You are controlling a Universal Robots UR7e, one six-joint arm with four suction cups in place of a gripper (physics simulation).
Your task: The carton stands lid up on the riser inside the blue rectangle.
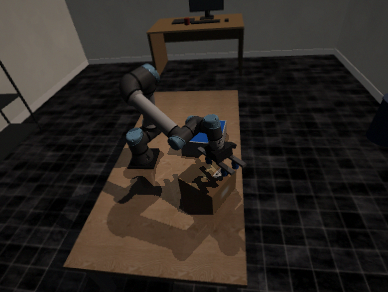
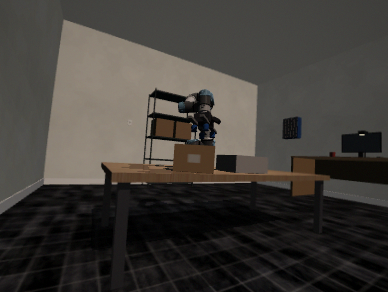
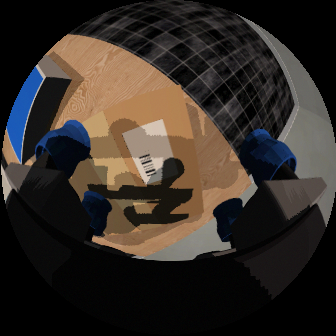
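Observation:
The brown carton [image 1: 196,196] [image 2: 182,155] [image 3: 175,107] stands on the table beside the riser, with a tape strip and a white barcode label on its upward face. Another pale label is on one side. The riser [image 1: 192,149] [image 2: 250,164] [image 3: 46,105] is a low block with dark and grey sides. The blue rectangle [image 1: 201,137] [image 3: 22,111] with a pale edge covers its top. My gripper [image 1: 221,166] [image 2: 203,131] [image 3: 164,182] is open, its four blue suction cups above the carton and apart from it, holding nothing. Gripper shadows fall across the carton's top.
The wooden table [image 1: 170,260] [image 2: 145,175] carries the arm's base [image 1: 144,159]. A desk [image 1: 200,29] [image 2: 304,175] with a monitor [image 1: 206,5] [image 2: 361,142] stands beyond it. A shelf rack [image 2: 146,135] holds two brown boxes [image 2: 163,128] [image 2: 183,130].

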